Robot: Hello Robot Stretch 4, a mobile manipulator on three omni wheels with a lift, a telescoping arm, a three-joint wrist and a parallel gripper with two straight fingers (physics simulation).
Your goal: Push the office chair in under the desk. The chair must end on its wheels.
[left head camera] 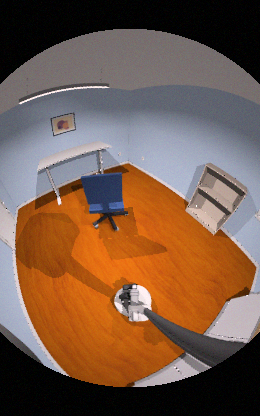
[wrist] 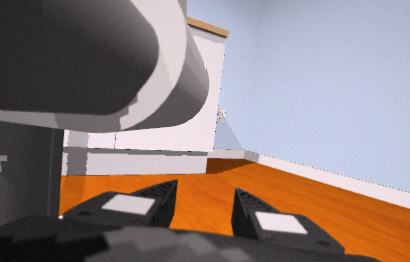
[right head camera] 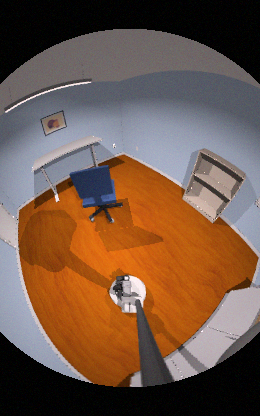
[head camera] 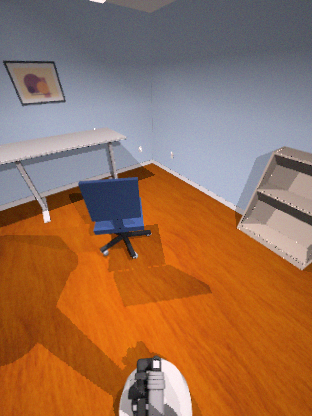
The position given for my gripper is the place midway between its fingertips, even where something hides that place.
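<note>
My gripper (wrist: 204, 200) is visible, as is a white cabinet (wrist: 183, 149). A blue chair seat (head camera: 114, 205) is visible; the left head camera view also shows the seat (left head camera: 103, 192), and the right head camera view shows the seat (right head camera: 93, 184). A white desk (left head camera: 58, 156) is visible; the right head camera view also shows the white desk (right head camera: 43, 159). A framed picture (head camera: 36, 82) is visible too.
</note>
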